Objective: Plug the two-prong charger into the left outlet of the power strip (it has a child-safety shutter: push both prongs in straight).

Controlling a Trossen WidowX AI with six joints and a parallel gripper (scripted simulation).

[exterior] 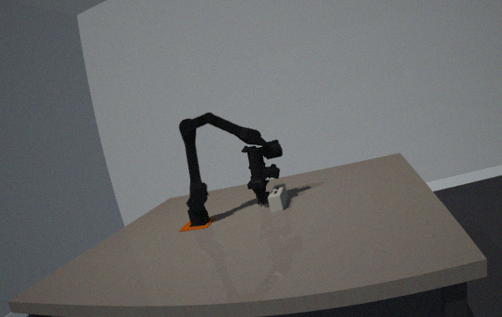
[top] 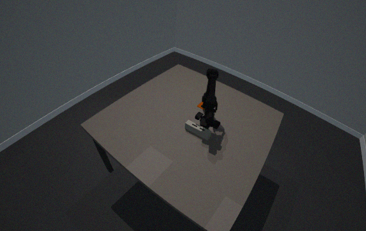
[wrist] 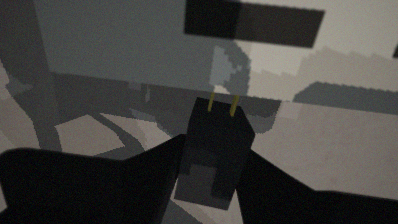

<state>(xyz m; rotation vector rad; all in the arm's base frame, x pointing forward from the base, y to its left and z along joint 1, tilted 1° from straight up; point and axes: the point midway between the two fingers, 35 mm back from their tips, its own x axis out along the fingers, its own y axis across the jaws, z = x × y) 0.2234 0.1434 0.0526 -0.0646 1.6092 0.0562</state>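
The black two-prong charger lies 20 mm ahead of my gripper tip and 10 mm above it.
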